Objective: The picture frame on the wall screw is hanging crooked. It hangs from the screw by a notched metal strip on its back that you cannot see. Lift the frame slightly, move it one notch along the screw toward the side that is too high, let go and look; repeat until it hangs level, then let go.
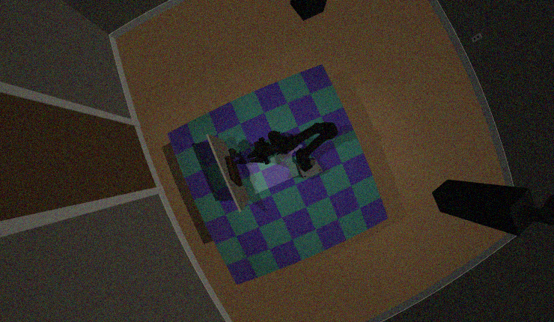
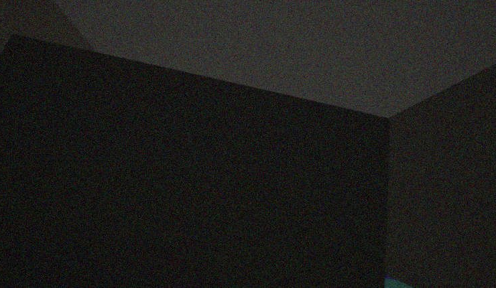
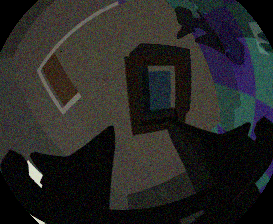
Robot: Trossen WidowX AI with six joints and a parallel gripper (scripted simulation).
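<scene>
Now: the dark picture frame 13 cm ahead of my gripper tip, 5 cm below it and 1 cm to the left of it. The rest, counted from my gripper tip: pale wall panel: 14 cm ahead, 6 cm below.
</scene>
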